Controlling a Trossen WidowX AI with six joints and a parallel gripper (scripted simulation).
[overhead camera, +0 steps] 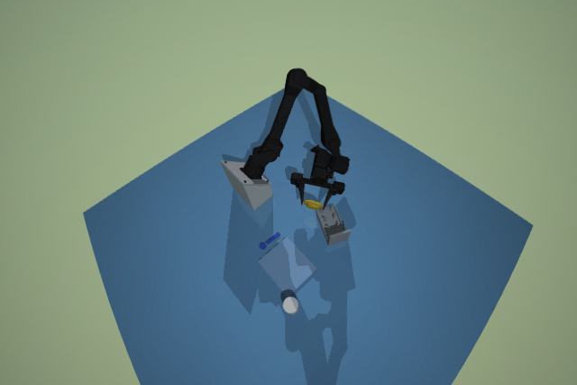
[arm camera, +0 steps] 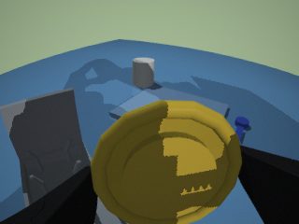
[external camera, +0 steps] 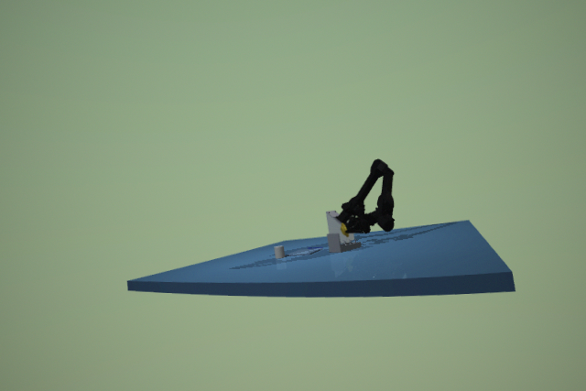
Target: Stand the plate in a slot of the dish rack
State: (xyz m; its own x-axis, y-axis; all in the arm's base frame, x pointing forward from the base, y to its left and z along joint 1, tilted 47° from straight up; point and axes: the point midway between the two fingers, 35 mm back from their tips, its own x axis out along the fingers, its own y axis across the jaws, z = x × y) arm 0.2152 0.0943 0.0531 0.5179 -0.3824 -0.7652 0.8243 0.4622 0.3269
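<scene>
Right now my gripper tip is 7 cm short of the grey dish rack, 5 cm above it and 2 cm to the right of it. From my gripper tip the other things lie so: pale blue mat 18 cm to the right, 7 cm below, 6 cm ahead; yellow plate 1 cm to the left; blue spoon 18 cm to the right, 7 cm below, 4 cm behind.
</scene>
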